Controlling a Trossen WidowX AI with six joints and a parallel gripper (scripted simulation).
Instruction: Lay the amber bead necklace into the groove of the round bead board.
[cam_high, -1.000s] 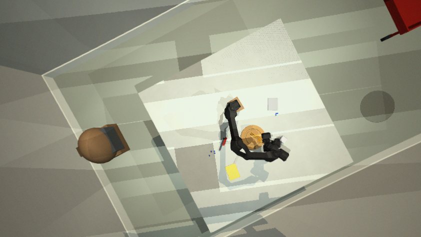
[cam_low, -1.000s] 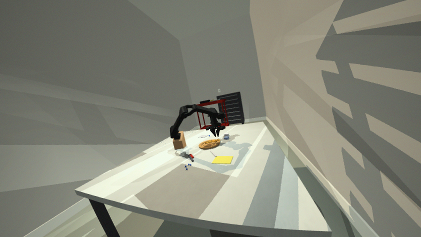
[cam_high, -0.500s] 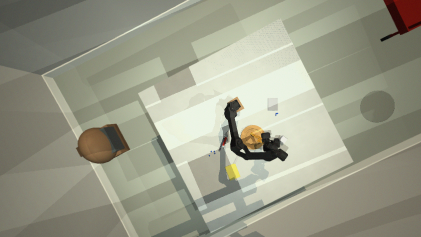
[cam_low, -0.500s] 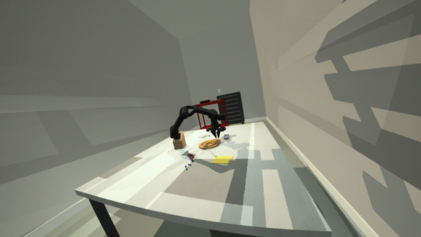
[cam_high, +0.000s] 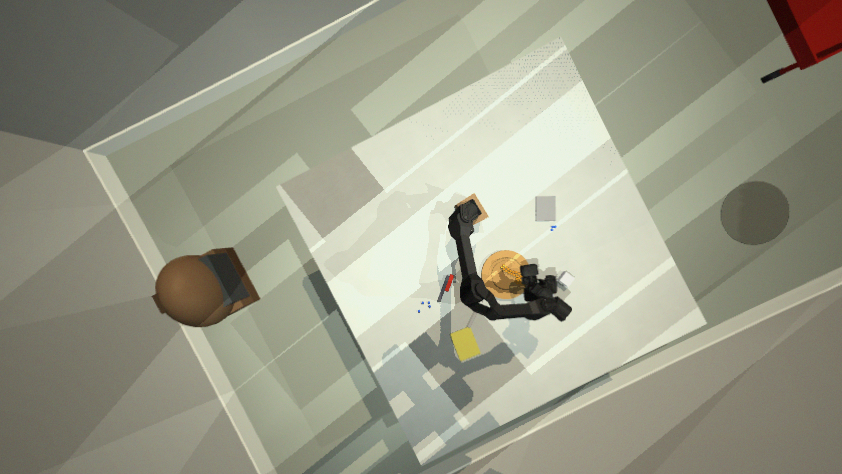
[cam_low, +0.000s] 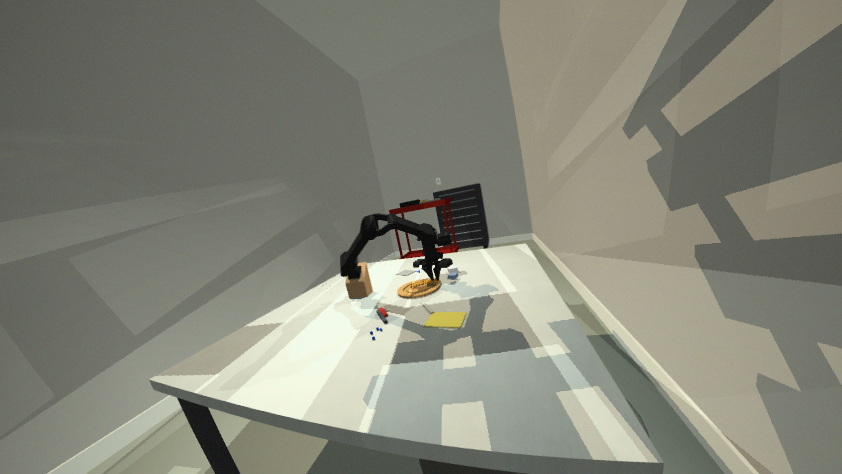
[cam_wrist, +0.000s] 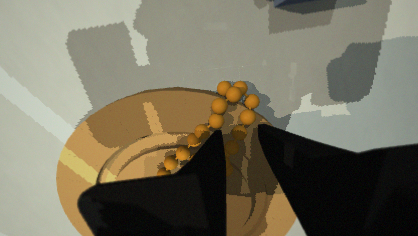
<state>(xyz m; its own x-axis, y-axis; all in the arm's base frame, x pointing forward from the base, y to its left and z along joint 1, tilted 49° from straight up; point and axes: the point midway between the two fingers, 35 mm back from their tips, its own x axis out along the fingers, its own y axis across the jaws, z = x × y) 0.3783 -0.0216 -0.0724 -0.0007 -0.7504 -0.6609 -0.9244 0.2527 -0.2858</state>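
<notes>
Now: the round bead board 70 mm behind my gripper tip, 40 mm to the right of it and 10 mm below it. Round my gripper tip: light blue cube 80 mm ahead, 60 mm to the left, 10 mm below; then red-handled tool 270 mm to the right, 160 mm behind, 10 mm below; then white cube 160 mm to the left, 70 mm ahead, 10 mm below.
</notes>
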